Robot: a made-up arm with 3 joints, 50 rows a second.
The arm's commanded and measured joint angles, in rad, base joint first. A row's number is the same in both.
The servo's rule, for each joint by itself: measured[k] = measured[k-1] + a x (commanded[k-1-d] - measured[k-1]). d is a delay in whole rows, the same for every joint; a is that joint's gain. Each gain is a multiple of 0.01, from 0.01 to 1. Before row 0 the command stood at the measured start. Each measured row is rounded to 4 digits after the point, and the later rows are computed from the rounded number. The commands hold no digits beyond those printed.
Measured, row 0: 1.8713 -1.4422 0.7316
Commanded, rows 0 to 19: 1.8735 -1.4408 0.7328; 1.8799 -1.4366 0.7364; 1.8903 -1.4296 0.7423; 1.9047 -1.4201 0.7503; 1.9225 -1.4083 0.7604; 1.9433 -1.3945 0.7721; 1.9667 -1.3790 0.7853; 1.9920 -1.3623 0.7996; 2.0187 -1.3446 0.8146; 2.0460 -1.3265 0.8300; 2.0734 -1.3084 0.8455; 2.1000 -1.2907 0.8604; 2.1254 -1.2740 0.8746; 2.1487 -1.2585 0.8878; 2.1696 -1.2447 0.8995; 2.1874 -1.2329 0.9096; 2.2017 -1.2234 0.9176; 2.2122 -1.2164 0.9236; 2.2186 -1.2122 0.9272; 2.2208 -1.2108 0.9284
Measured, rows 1 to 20: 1.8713 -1.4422 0.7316; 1.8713 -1.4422 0.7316; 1.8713 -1.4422 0.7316; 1.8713 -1.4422 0.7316; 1.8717 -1.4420 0.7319; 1.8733 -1.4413 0.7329; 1.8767 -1.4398 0.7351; 1.8823 -1.4372 0.7386; 1.8903 -1.4334 0.7436; 1.9009 -1.4283 0.7502; 1.9141 -1.4219 0.7583; 1.9297 -1.4142 0.7678; 1.9475 -1.4052 0.7786; 1.9672 -1.3950 0.7904; 1.9884 -1.3837 0.8031; 2.0107 -1.3716 0.8163; 2.0336 -1.3589 0.8297; 2.0566 -1.3458 0.8431; 2.0792 -1.3327 0.8561; 2.1008 -1.3197 0.8684
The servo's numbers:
d 4
a 0.20 0.13 0.23

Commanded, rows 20 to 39: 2.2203 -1.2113 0.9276; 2.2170 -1.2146 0.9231; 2.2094 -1.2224 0.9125; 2.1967 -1.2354 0.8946; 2.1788 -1.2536 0.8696; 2.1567 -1.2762 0.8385; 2.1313 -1.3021 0.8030; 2.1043 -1.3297 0.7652; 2.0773 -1.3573 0.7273; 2.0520 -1.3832 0.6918; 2.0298 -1.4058 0.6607; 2.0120 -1.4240 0.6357; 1.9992 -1.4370 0.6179; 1.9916 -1.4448 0.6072; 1.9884 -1.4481 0.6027; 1.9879 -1.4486 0.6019; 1.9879 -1.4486 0.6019; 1.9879 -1.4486 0.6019; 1.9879 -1.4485 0.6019; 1.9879 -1.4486 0.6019
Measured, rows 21 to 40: 2.1210 -1.3072 0.8797; 2.1392 -1.2954 0.8898; 2.1551 -1.2846 0.8984; 2.1682 -1.2750 0.9053; 2.1786 -1.2667 0.9104; 2.1863 -1.2599 0.9133; 2.1909 -1.2550 0.9131; 2.1921 -1.2525 0.9088; 2.1894 -1.2526 0.8998; 2.1829 -1.2557 0.8857; 2.1726 -1.2617 0.8667; 2.1589 -1.2705 0.8434; 2.1426 -1.2818 0.8167; 2.1245 -1.2950 0.7880; 2.1056 -1.3094 0.7587; 2.0869 -1.3243 0.7304; 2.0694 -1.3390 0.7045; 2.0538 -1.3528 0.6821; 2.0407 -1.3652 0.6638; 2.0301 -1.3760 0.6496
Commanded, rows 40 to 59: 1.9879 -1.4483 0.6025; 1.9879 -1.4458 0.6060; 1.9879 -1.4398 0.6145; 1.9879 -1.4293 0.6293; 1.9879 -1.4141 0.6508; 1.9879 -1.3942 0.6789; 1.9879 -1.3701 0.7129; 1.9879 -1.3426 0.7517; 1.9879 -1.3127 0.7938; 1.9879 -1.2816 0.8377; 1.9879 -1.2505 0.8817; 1.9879 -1.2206 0.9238; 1.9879 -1.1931 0.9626; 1.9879 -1.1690 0.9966; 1.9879 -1.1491 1.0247; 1.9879 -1.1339 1.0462; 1.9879 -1.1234 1.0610; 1.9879 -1.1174 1.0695; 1.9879 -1.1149 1.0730; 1.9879 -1.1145 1.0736
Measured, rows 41 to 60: 2.0217 -1.3854 0.6386; 2.0149 -1.3936 0.6302; 2.0095 -1.4007 0.6237; 2.0052 -1.4069 0.6187; 2.0017 -1.4123 0.6150; 1.9989 -1.4167 0.6129; 1.9967 -1.4197 0.6133; 1.9949 -1.4209 0.6170; 1.9935 -1.4200 0.6248; 1.9924 -1.4166 0.6372; 1.9915 -1.4106 0.6546; 1.9908 -1.4018 0.6769; 1.9902 -1.3902 0.7038; 1.9897 -1.3761 0.7346; 1.9893 -1.3598 0.7684; 1.9890 -1.3417 0.8041; 1.9888 -1.3224 0.8406; 1.9886 -1.3025 0.8765; 1.9885 -1.2826 0.9106; 1.9884 -1.2633 0.9418
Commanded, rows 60 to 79: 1.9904 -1.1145 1.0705; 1.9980 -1.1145 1.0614; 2.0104 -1.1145 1.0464; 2.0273 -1.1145 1.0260; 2.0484 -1.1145 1.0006; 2.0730 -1.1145 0.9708; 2.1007 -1.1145 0.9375; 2.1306 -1.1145 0.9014; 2.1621 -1.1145 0.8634; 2.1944 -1.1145 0.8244; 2.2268 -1.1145 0.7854; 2.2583 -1.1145 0.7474; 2.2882 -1.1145 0.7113; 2.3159 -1.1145 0.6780; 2.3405 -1.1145 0.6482; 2.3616 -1.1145 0.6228; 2.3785 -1.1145 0.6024; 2.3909 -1.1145 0.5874; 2.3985 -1.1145 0.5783; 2.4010 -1.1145 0.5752
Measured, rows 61 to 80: 1.9883 -1.2451 0.9692; 1.9882 -1.2285 0.9923; 1.9881 -1.2137 1.0109; 1.9881 -1.2008 1.0253; 1.9886 -1.1896 1.0357; 1.9905 -1.1798 1.0416; 1.9945 -1.1713 1.0427; 2.0011 -1.1639 1.0389; 2.0106 -1.1575 1.0301; 2.0231 -1.1519 1.0165; 2.0386 -1.1470 0.9983; 2.0570 -1.1428 0.9760; 2.0780 -1.1391 0.9501; 2.1013 -1.1359 0.9212; 2.1264 -1.1331 0.8900; 2.1528 -1.1307 0.8572; 2.1799 -1.1286 0.8236; 2.2071 -1.1268 0.7901; 2.2338 -1.1252 0.7575; 2.2594 -1.1238 0.7265
